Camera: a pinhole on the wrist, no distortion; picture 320 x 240 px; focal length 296.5 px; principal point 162.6 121.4 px. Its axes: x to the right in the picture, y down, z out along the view. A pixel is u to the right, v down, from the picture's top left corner.
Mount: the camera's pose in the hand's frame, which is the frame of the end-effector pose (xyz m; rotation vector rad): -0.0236 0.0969 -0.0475 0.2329 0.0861 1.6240
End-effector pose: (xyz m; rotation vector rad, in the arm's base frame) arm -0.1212 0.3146 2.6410 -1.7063 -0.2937 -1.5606
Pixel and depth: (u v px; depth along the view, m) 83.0 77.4 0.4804
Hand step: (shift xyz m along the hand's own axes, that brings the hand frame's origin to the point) 0.1499 -0.0676 0.3945
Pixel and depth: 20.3 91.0 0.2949
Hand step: 0.0728 -0.0670 0.2204
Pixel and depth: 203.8 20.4 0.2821
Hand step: 0.1255 0.1183 0.2126
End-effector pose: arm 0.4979 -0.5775 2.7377 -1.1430 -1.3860 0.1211
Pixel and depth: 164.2 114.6 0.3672
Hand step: 0.0589 0.0679 0.3092
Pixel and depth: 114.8 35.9 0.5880
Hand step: 0.2661 -0.0361 0.4834
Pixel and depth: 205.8 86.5 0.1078
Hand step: 0.0098 0.1041 0.0567
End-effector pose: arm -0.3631 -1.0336 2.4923 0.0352 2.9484 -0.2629
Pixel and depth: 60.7 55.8 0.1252
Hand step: 0.0310 0.0453 0.0650
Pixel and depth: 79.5 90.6 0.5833
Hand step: 0.1620 -0.1115 0.4936
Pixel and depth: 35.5 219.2 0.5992
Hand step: -0.0826 -0.2235 0.5508
